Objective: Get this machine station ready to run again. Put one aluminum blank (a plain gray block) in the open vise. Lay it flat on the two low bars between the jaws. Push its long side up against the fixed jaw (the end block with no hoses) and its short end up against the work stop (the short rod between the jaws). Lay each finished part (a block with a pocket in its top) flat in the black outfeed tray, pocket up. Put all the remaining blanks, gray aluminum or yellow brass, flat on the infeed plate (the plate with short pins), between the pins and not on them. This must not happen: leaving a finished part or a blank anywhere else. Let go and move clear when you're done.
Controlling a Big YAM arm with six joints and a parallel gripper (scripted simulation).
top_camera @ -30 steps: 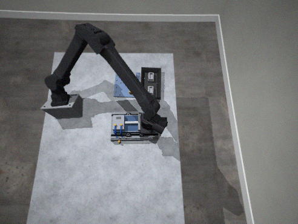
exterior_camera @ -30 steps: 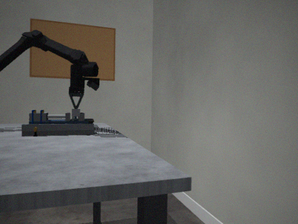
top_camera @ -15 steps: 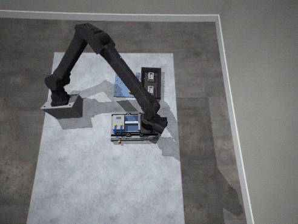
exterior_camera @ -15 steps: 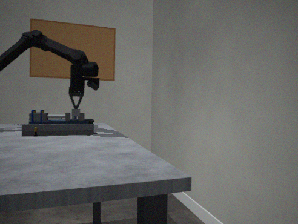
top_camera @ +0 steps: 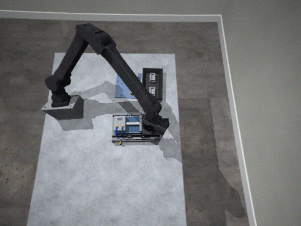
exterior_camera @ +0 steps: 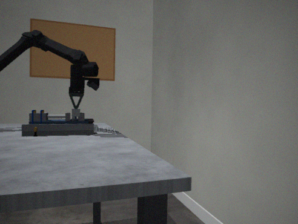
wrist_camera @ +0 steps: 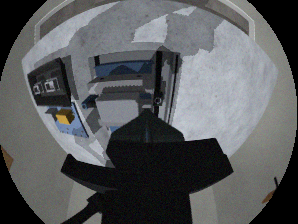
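My hand is 10 mm short of the gray block, 40 mm to the right of it and 30 mm above it. The rest, counted from my hand: yellow brass blank (40 mm behind, 300 mm to the left, 100 mm below); vise (60 mm behind, 50 mm to the left, 90 mm below); blue infeed plate (70 mm behind, 350 mm to the left, 120 mm below).
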